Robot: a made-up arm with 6 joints. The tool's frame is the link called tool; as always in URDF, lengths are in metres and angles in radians.
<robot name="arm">
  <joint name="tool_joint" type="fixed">
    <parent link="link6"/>
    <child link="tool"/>
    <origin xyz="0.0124 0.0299 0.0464" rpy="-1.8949 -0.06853 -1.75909"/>
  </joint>
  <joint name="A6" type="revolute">
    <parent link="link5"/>
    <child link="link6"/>
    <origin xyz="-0.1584 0.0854 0.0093" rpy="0 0 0"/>
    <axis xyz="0 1 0"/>
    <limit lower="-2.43" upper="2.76"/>
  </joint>
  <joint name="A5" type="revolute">
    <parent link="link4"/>
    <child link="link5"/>
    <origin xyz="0.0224 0.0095 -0.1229" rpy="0 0 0"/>
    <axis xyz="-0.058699 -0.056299 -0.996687"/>
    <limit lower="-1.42" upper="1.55"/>
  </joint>
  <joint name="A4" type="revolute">
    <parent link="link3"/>
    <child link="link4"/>
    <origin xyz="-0.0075 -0.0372 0.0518" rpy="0 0 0"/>
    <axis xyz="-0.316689 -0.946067 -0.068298"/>
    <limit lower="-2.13" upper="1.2"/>
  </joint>
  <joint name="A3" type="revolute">
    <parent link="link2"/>
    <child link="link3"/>
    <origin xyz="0.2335 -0.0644 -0.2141" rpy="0 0 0"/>
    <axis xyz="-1 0 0"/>
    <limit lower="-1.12" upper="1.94"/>
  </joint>
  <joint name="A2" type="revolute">
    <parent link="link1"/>
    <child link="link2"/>
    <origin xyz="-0.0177 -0.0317 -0.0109" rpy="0 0 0"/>
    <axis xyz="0 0 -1"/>
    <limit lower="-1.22" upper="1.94"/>
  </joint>
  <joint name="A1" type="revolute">
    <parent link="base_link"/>
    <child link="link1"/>
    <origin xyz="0.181 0.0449 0.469" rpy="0 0 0"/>
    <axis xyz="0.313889 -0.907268 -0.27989"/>
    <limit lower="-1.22" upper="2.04"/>
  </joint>
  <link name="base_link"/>
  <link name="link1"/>
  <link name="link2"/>
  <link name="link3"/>
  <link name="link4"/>
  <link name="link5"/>
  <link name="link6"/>
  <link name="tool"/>
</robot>
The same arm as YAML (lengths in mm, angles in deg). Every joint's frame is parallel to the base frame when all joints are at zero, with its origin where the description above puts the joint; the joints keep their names.
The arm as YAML. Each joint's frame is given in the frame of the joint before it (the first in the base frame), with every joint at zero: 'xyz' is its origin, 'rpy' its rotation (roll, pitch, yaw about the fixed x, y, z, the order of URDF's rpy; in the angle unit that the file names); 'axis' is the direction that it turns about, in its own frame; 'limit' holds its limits. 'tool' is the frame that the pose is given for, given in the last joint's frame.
units:
  length: mm
  angle: deg
joints:
  - name: A1
    type: revolute
    origin:
      xyz: [181.0, 44.9, 469.0]
      rpy: [0.0, 0.0, 0.0]
    axis: [0.313889, -0.907268, -0.27989]
    limit:
      lower: -69.9
      upper: 116.88
  - name: A2
    type: revolute
    origin:
      xyz: [-17.7, -31.7, -10.9]
      rpy: [0.0, 0.0, 0.0]
    axis: [0.0, 0.0, -1.0]
    limit:
      lower: -69.9
      upper: 111.15
  - name: A3
    type: revolute
    origin:
      xyz: [233.5, -64.4, -214.1]
      rpy: [0.0, 0.0, 0.0]
    axis: [-1.0, 0.0, 0.0]
    limit:
      lower: -64.17
      upper: 111.15
  - name: A4
    type: revolute
    origin:
      xyz: [-7.5, -37.2, 51.8]
      rpy: [0.0, 0.0, 0.0]
    axis: [-0.316689, -0.946067, -0.068298]
    limit:
      lower: -122.04
      upper: 68.75
  - name: A5
    type: revolute
    origin:
      xyz: [22.4, 9.5, -122.9]
      rpy: [0.0, 0.0, 0.0]
    axis: [-0.058699, -0.056299, -0.996687]
    limit:
      lower: -81.36
      upper: 88.81
  - name: A6
    type: revolute
    origin:
      xyz: [-158.4, 85.4, 9.3]
      rpy: [0.0, 0.0, 0.0]
    axis: [0.0, 1.0, 0.0]
    limit:
      lower: -139.23
      upper: 158.14
tool:
  origin:
    xyz: [12.4, 29.9, 46.4]
    rpy: [-108.57, -3.93, -100.79]

